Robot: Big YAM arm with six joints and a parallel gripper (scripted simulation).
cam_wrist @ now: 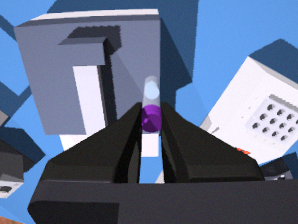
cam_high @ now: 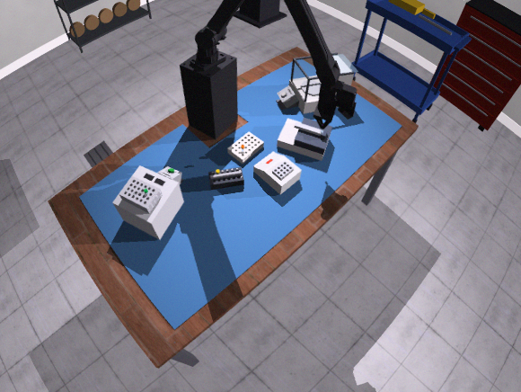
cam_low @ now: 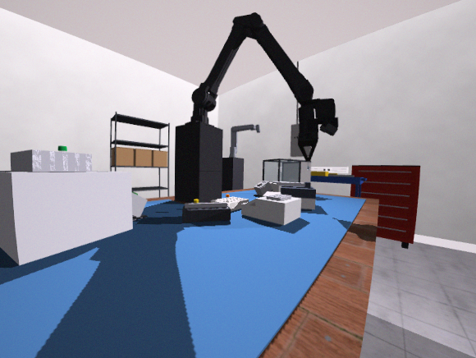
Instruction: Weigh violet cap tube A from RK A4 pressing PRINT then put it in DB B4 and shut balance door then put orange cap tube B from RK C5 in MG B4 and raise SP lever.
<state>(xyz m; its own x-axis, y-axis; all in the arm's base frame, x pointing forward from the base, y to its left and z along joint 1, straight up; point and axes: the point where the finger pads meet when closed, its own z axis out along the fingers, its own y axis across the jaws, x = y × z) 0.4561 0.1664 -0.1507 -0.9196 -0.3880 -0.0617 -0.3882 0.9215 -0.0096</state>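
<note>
The dry block lies 190 mm to the right of my hand, 160 mm below it and 50 mm behind it. The rest, counted from my hand: tube rack RK (230 mm behind, 180 mm to the right, 180 mm below); violet-capped tube (20 mm below); SP lever (100 mm below, 80 mm behind, 30 mm to the left).
</note>
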